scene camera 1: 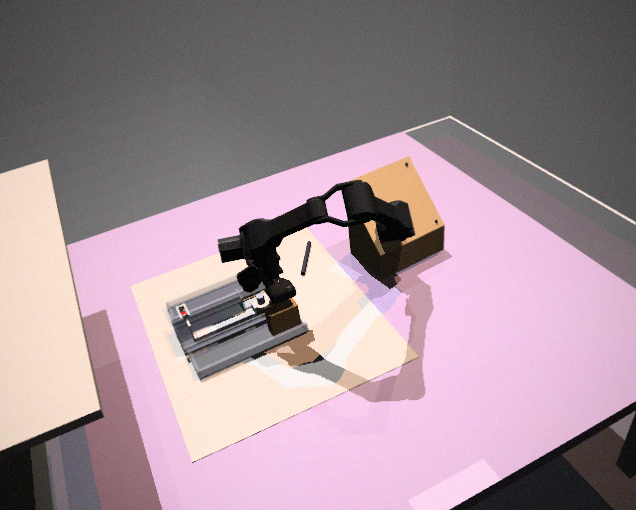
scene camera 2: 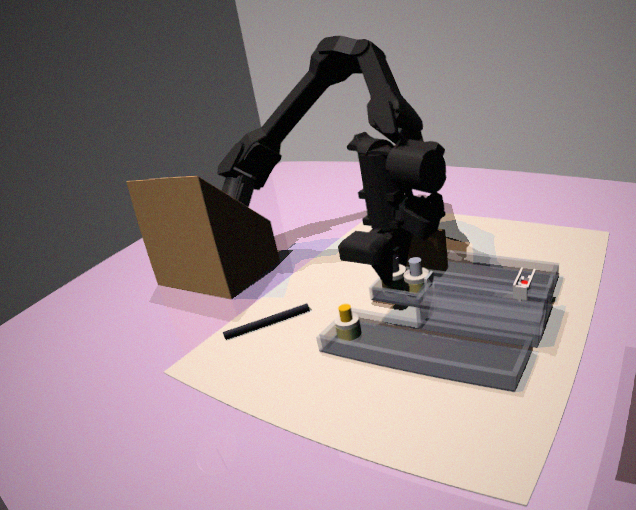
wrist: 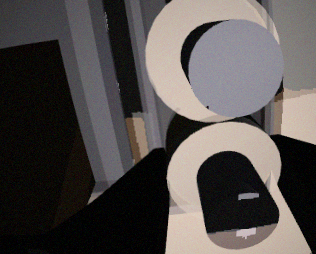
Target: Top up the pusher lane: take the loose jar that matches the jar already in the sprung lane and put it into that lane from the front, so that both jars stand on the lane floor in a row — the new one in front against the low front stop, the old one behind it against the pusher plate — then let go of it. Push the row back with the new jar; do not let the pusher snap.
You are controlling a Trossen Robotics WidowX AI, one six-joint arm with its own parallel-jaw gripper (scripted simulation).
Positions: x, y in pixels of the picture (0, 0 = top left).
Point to a sprung lane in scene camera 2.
465, 303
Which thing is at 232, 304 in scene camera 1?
A sprung lane.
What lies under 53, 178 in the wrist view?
A brown block.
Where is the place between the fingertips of the gripper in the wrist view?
At 217, 153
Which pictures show the brown block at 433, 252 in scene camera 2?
Scene camera 1, scene camera 2 and the wrist view: all of them.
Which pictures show the gripper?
Scene camera 1, scene camera 2 and the wrist view: all of them.
